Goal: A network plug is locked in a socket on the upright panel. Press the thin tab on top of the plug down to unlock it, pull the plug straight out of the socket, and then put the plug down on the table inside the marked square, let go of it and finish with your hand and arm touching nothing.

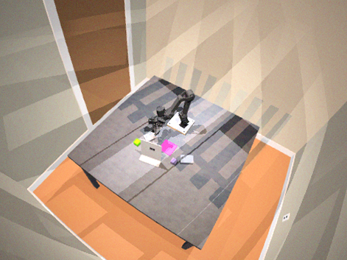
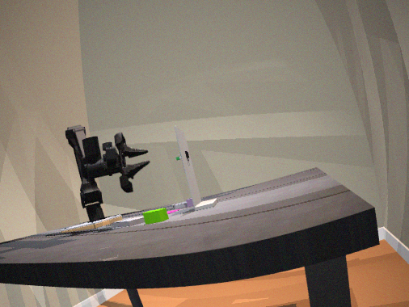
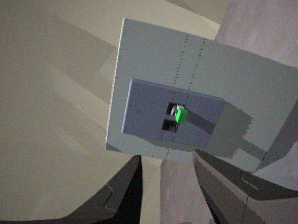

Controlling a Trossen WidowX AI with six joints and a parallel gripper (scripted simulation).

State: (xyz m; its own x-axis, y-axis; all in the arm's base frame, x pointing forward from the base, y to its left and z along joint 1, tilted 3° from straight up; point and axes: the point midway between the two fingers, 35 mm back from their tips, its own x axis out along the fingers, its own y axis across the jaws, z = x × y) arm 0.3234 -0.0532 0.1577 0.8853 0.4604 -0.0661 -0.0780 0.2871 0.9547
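My gripper tip is 110 mm short of the upright grey panel, 50 mm to the right of it and 80 mm above it.
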